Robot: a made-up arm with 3 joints. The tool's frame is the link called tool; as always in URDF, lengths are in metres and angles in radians.
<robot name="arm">
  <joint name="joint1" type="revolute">
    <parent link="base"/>
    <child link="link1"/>
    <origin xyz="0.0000 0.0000 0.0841" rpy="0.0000 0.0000 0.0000"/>
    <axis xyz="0 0 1"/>
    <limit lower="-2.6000" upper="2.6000"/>
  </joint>
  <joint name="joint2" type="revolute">
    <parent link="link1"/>
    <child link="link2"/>
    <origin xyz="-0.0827 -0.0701 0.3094" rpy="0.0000 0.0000 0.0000"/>
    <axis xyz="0 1 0"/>
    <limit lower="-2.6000" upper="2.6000"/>
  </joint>
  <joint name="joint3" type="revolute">
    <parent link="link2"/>
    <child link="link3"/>
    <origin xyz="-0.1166 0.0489 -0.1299" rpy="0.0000 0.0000 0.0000"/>
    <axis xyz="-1 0 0"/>
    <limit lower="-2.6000" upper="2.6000"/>
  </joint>
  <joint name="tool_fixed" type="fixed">
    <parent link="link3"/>
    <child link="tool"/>
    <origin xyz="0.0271 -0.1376 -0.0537" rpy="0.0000 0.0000 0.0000"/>
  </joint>
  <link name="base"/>
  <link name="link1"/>
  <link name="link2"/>
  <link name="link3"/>
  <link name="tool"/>
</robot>
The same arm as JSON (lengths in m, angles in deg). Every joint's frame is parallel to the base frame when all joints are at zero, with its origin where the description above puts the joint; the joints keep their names.
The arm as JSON. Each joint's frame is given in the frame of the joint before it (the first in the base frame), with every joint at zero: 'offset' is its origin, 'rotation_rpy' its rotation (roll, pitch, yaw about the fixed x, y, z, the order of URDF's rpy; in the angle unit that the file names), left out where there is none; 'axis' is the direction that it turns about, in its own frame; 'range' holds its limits. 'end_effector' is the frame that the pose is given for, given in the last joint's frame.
{
  "length_unit": "m",
  "angle_unit": "deg",
  "chain": [
    {
      "id": "joint1",
      "offset": [
        0.0,
        0.0,
        0.0841
      ],
      "axis": [
        0.0,
        0.0,
        1.0
      ],
      "range": [
        -148.97,
        148.97
      ]
    },
    {
      "id": "joint2",
      "offset": [
        -0.0827,
        -0.0701,
        0.3094
      ],
      "axis": [
        0.0,
        1.0,
        0.0
      ],
      "range": [
        -148.97,
        148.97
      ]
    },
    {
      "id": "joint3",
      "offset": [
        -0.1166,
        0.0489,
        -0.1299
      ],
      "axis": [
        -1.0,
        0.0,
        0.0
      ],
      "range": [
        -148.97,
        148.97
      ]
    }
  ],
  "end_effector": {
    "offset": [
      0.0271,
      -0.1376,
      -0.0537
    ]
  }
}

